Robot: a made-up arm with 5 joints.
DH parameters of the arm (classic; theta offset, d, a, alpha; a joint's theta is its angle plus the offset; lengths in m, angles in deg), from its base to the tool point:
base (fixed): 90 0.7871 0.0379 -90
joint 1: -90 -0.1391 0.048 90
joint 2: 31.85 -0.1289 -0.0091 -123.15
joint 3: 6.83 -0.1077 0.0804 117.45
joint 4: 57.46 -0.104 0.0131 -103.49
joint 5: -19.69 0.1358 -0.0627 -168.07
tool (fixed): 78.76 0.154 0 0
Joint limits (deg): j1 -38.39..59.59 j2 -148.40..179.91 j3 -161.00..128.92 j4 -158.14..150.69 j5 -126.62..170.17
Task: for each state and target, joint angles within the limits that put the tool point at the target. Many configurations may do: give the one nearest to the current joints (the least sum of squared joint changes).
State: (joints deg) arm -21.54 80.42 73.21 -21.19 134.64
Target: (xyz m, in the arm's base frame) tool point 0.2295 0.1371 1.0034
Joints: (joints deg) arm -24.04 48.05 99.47 -37.41 162.82
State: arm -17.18 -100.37 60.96 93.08 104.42
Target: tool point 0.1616 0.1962 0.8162
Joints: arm -36.14 -106.07 63.30 92.85 131.33
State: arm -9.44 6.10 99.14 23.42 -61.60
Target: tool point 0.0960 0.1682 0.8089
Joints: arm -38.39 -37.70 128.92 71.25 -95.62
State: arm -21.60 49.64 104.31 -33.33 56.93
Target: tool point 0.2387 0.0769 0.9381
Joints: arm -17.26 58.34 100.50 -35.96 63.73
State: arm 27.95 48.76 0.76 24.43 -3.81
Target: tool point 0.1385 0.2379 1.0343
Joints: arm -10.86 46.12 14.17 25.62 -5.30
